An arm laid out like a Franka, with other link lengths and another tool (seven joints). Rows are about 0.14 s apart.
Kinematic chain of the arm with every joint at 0, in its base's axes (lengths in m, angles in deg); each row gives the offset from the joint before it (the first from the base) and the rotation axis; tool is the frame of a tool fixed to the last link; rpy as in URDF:
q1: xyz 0 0 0.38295 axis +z
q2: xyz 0 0 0 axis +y
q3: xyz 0 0 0.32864 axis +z
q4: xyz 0.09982 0 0 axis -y
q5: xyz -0.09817 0 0.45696 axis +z
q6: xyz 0 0 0 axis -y
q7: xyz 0.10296 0 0 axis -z
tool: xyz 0.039 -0.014 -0.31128 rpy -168.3 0 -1.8
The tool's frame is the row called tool.
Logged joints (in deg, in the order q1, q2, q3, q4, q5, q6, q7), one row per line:
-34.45, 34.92, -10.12, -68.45, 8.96, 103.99, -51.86
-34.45, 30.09, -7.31, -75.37, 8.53, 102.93, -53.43
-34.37, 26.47, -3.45, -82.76, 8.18, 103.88, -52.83
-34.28, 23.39, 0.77, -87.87, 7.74, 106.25, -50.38
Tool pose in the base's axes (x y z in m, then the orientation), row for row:
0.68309, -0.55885, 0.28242, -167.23, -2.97, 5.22
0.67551, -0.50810, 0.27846, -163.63, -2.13, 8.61
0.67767, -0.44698, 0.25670, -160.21, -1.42, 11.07
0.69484, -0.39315, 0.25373, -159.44, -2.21, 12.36
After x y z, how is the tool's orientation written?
As angles about the fixed x, y, z axes (roll, pitch, yaw), in degrees.
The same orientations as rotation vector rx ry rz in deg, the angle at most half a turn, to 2 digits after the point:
-166.88, -8.09, -3.48
-163.02, -12.71, -1.27
-159.39, -15.79, 0.72
-158.34, -17.71, 0.06

